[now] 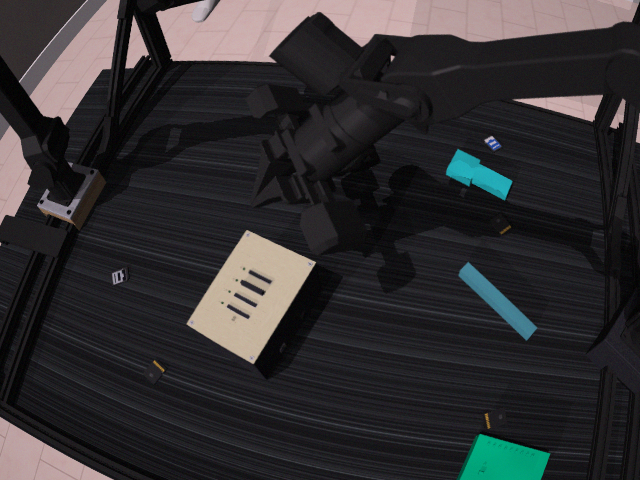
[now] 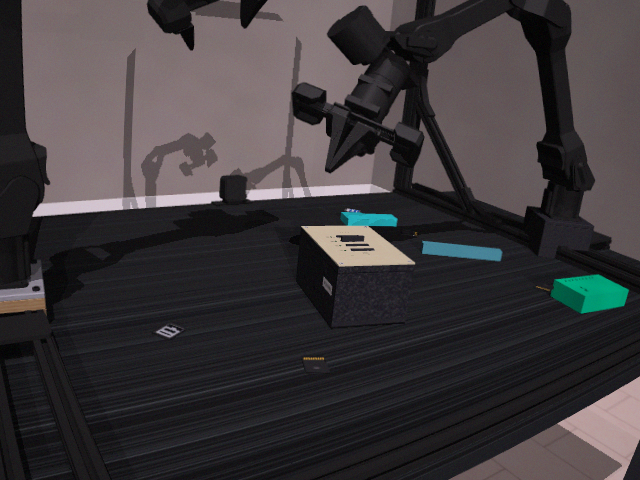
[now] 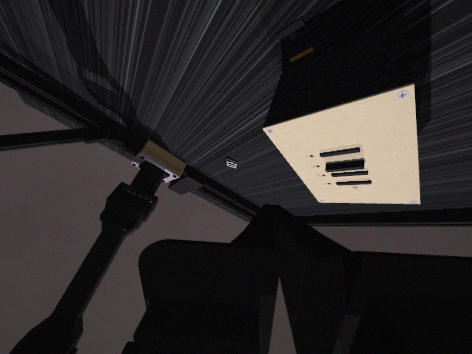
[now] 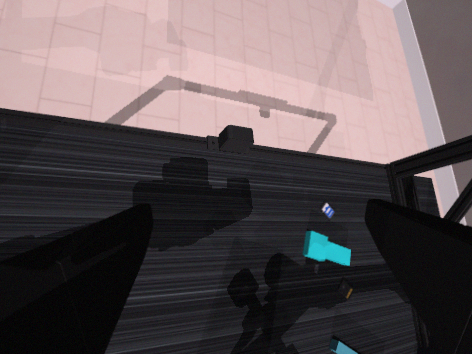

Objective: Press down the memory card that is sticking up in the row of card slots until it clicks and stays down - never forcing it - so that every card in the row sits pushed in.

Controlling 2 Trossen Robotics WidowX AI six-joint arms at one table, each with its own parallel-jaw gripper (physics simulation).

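Frame: origin at the left arm's base, x right, y up, z back, level; metres.
Seen in the pictures: left gripper, between the fingertips: (image 1: 254,204) (image 2: 327,170) (image 3: 270,211); right gripper, between the fingertips: (image 2: 217,37) (image 4: 259,212); left arm's base, origin of its link: (image 2: 559,215); right arm's base, origin of its link: (image 1: 66,187) (image 3: 154,170).
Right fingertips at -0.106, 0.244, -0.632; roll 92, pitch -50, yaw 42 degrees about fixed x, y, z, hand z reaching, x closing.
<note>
Offsets run from my right fingertips to a thing's top centre, as dx, dy, dz.
A black box {-0.209, -0.235, +0.220} (image 1: 290,329) (image 2: 361,295) with a beige top plate {-0.209, -0.233, +0.220} (image 1: 223,329) (image 2: 390,257) (image 3: 382,123) stands on the table and holds a row of several card slots. The second card {-0.201, -0.227, +0.217} (image 1: 252,287) (image 2: 348,237) (image 3: 345,165) sticks up above the others. My left gripper (image 1: 260,197) (image 2: 329,168) (image 3: 270,211) is shut and empty. It hangs well above the table, behind the box and tilted towards it. My right gripper (image 2: 218,19) (image 4: 259,212) is open and empty, high up at the far side.
A cyan block {+0.159, -0.298, +0.280} (image 1: 477,175) (image 2: 368,219) (image 4: 326,250), a teal bar {+0.019, -0.296, +0.425} (image 1: 496,301) (image 2: 461,250) and a green box {-0.140, -0.283, +0.591} (image 1: 504,459) lie right of the box. Loose cards {-0.375, -0.311, +0.179} (image 1: 155,370) (image 2: 314,364) lie scattered on the table. A black frame (image 1: 115,95) stands at the far left.
</note>
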